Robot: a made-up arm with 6 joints.
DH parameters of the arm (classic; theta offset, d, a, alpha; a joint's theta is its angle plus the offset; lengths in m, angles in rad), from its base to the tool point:
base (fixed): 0.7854 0 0.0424 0
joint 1: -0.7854 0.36 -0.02 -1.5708
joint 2: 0.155 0 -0.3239 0
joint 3: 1.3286 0 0.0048 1.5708
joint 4: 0 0.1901 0.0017 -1.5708
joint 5: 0 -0.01 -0.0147 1.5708
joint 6: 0 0.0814 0.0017 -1.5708
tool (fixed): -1.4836 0 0 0
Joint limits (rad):
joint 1: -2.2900..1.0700
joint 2: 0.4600..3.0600
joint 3: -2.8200..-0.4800
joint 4: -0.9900..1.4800
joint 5: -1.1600..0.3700
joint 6: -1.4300..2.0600
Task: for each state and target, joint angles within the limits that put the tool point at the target. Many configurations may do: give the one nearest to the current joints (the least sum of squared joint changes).
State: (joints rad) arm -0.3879 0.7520 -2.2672 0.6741 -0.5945 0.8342
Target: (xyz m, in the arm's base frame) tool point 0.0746 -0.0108 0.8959
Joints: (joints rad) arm -0.1910 1.2005 -2.0152 0.6024 -0.4075 0.8336
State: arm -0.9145 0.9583 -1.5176 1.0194 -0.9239 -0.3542
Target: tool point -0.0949 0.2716 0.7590
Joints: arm -1.3523 0.4600 -1.6898 0.9455 -1.1580 -0.3540
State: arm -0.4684 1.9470 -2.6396 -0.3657 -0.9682 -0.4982
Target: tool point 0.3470 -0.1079 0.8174
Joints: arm -0.4263 2.0686 -2.6972 -0.3637 -0.4259 -0.4959
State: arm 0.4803 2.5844 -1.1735 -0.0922 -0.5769 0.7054
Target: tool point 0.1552 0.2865 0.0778
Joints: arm 1.0700 3.0600 -1.1671 -0.4541 -0.4919 0.7144
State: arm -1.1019 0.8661 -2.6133 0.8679 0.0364 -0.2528
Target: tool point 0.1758 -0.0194 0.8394
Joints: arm -0.3858 1.2707 -1.8979 0.9370 0.3700 -0.2490
